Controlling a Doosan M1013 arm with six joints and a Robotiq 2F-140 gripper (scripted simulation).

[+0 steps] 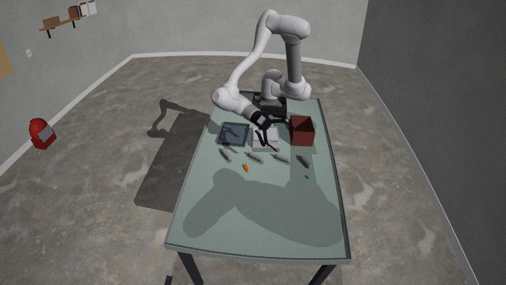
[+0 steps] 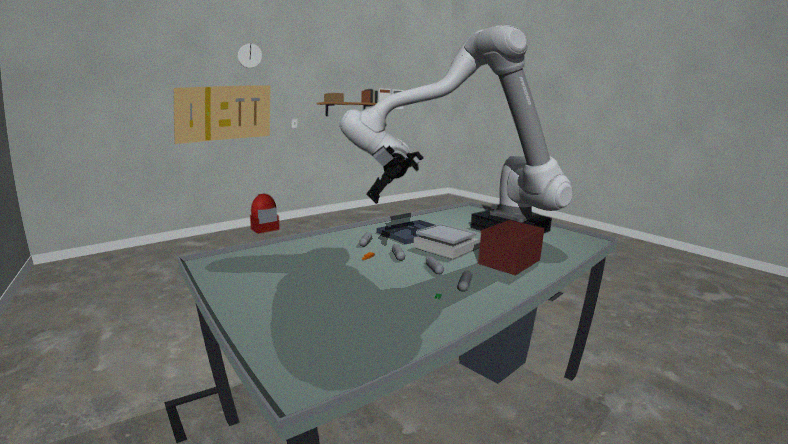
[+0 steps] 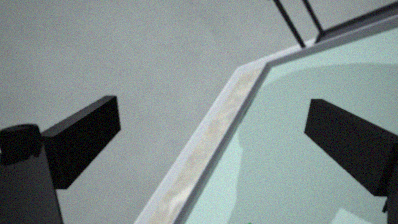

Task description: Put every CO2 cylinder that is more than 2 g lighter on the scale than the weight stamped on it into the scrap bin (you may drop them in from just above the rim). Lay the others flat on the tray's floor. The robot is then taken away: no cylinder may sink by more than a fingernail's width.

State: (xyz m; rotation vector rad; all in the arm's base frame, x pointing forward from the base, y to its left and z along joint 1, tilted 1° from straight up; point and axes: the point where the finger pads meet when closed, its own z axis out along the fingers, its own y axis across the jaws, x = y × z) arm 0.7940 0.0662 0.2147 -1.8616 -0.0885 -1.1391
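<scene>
My hand is 34 cm past the white scale plate, 24 cm above it and 9 cm to the left of it. Also, from my hand: small green piece (29 cm below, 17 cm to the left, 2 cm behind); white scale (35 cm behind, 25 cm below, 9 cm to the right); small orange piece (29 cm below, 19 cm to the right, 6 cm behind).
</scene>
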